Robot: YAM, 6 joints.
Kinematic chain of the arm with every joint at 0, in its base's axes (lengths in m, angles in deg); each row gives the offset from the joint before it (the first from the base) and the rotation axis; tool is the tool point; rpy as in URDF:
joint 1: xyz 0 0 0.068 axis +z
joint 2: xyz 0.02 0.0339 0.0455 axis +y
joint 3: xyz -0.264 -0.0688 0 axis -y
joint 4: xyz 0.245 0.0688 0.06 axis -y
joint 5: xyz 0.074 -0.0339 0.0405 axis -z
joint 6: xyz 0.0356 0 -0.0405 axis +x
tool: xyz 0 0 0 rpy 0 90 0
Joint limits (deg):
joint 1: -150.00..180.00
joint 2: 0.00..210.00
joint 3: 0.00..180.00
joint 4: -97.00..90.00
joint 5: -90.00..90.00
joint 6: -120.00..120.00
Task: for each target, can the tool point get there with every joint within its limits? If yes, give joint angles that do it. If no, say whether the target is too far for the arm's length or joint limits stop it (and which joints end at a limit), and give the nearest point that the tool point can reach.
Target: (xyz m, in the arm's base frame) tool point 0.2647 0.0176 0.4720
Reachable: yes | joints 0.30 78.70 101.24 -50.62 -27.12 -30.49
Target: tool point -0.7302 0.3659 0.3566
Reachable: no: too far | nearest point -0.5530 0.2771 0.2961 | short by 0.207 m
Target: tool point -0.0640 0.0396 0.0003
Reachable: yes | joints 145.77 142.18 27.60 -50.98 -5.20 2.15
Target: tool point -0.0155 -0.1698 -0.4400
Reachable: no: joint limits stop it (at a limit: joint 2) | nearest point -0.0166 -0.1819 -0.3743 | short by 0.067 m
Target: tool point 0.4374 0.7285 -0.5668
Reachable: no: too far | nearest point 0.2656 0.4424 -0.2624 | short by 0.452 m
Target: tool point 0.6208 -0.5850 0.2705
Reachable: no: too far | nearest point 0.4621 -0.4355 0.2294 | short by 0.222 m
